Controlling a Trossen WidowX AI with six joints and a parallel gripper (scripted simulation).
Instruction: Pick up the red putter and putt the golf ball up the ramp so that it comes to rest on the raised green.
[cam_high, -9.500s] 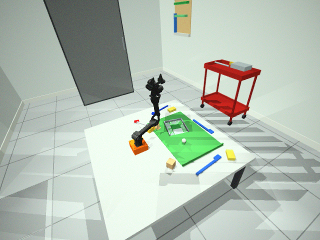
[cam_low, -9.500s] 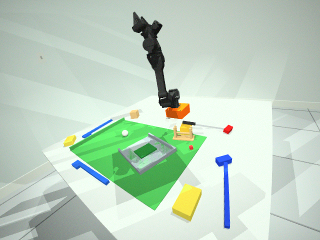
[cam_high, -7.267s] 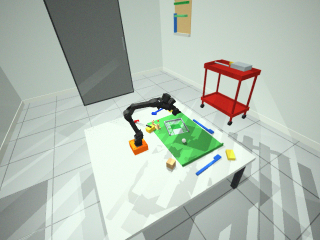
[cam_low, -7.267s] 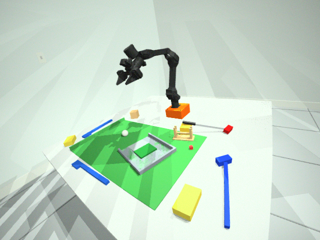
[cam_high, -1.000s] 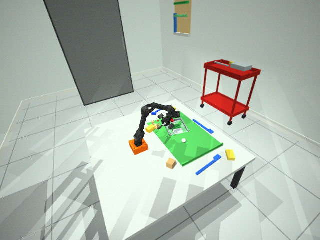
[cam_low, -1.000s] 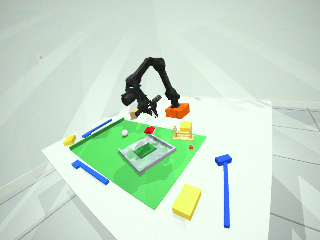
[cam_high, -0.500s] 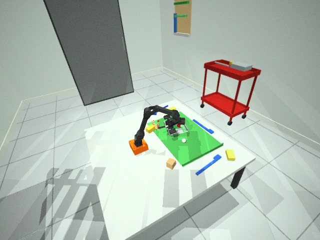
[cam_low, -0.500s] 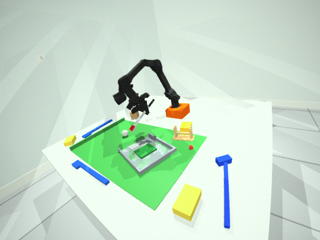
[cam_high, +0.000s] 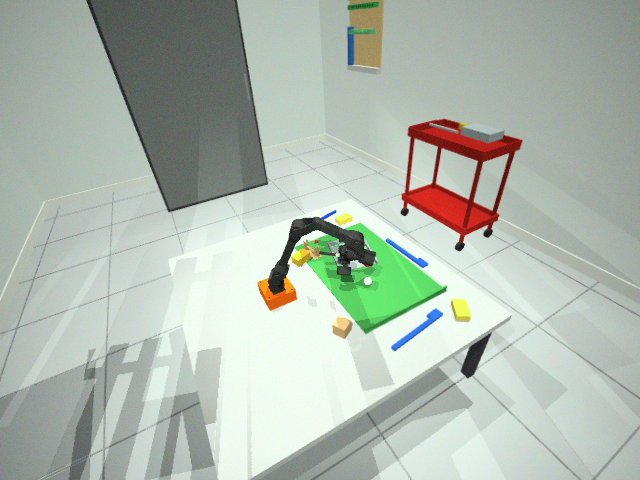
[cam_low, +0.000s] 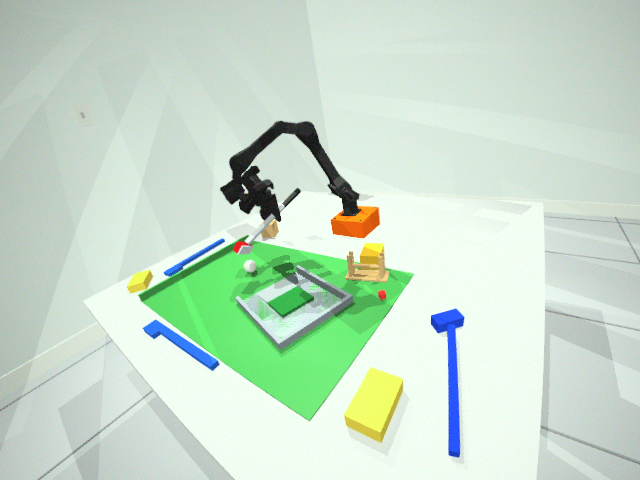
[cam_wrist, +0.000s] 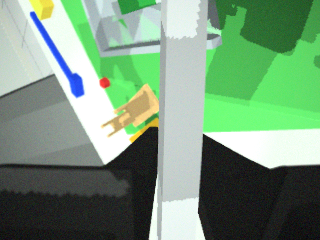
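Now: the white golf ball 90 mm ahead of my gripper tip, 100 mm to the right of it and 140 mm below it. From my gripper tip the other things lie so: small red cube (70 mm ahead, 360 mm to the left, 150 mm below); then green mat (150 mm ahead, 20 mm to the left, 160 mm below); then yellow block (90 mm behind, 270 mm to the left, 140 mm below).
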